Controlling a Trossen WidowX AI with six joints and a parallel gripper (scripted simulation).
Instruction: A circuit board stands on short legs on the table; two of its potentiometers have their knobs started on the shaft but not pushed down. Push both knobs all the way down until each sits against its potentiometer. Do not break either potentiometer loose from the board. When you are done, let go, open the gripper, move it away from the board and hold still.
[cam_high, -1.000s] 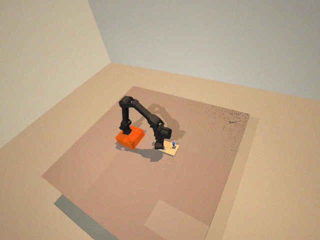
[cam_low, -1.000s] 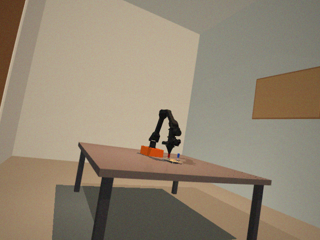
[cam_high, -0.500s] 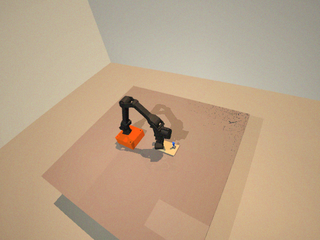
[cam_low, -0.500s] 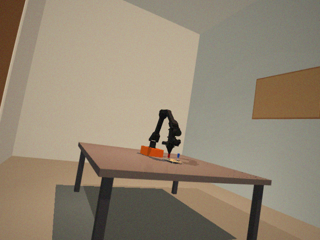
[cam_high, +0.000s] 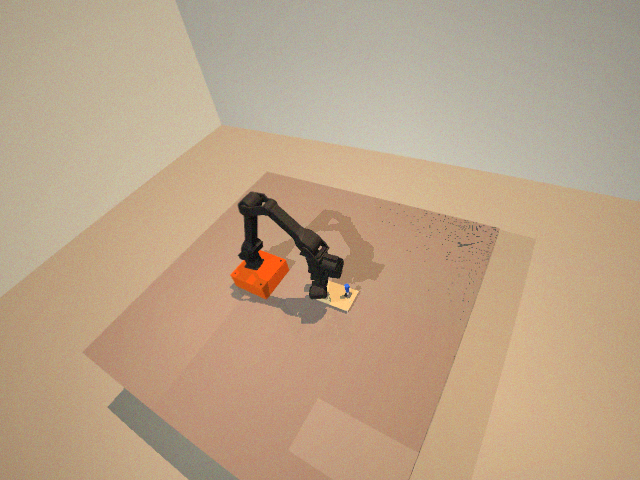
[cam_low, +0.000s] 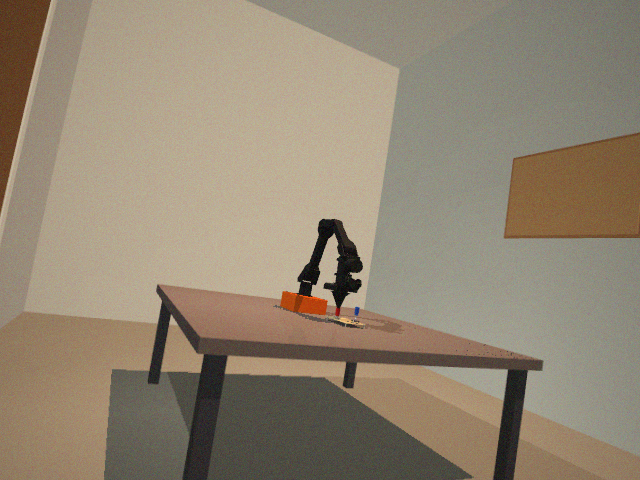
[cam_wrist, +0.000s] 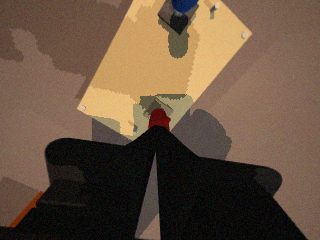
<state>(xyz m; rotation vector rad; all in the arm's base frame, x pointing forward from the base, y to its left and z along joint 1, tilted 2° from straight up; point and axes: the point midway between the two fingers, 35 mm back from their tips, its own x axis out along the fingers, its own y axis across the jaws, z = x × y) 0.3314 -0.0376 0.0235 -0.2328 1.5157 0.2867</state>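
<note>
My gripper tip is 1 cm above the red knob. Also, from my gripper tip: blue knob (9 cm ahead, 3 cm to the left, 1 cm above).
</note>
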